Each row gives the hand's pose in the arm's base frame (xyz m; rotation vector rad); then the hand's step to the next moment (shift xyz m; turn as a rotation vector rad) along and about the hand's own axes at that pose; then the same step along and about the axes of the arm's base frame.
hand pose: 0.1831 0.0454 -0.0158 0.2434 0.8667 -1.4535
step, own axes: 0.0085 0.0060 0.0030 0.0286 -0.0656 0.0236
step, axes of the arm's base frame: 0.0057 -0.0074 -0.0055 -0.0553 -0.0467 0.0208
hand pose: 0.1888 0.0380 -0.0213 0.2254 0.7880 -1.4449
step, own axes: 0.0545 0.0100 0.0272 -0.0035 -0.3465 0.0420
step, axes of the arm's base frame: 0.0149 -0.0577 -0.0159 -0.3098 -0.0755 0.1420
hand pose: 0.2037 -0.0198 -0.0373 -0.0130 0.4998 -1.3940
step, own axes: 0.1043 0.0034 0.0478 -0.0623 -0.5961 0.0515
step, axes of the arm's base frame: 0.0290 -0.1108 0.0076 -0.5451 -0.0712 0.2442
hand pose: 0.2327 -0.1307 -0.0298 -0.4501 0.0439 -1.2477
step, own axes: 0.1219 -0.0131 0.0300 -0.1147 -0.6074 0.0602
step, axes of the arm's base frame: 0.0364 -0.1063 0.0576 -0.5702 -0.0230 0.2451
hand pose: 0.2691 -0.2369 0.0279 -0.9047 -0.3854 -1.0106
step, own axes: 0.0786 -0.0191 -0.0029 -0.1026 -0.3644 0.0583
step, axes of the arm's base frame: 0.0231 -0.0506 0.0588 -0.3566 0.0228 0.1380
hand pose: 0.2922 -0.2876 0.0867 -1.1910 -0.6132 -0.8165
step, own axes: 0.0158 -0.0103 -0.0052 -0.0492 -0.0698 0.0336
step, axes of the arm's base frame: 0.0007 -0.0101 0.0167 -0.0853 0.0326 0.0093
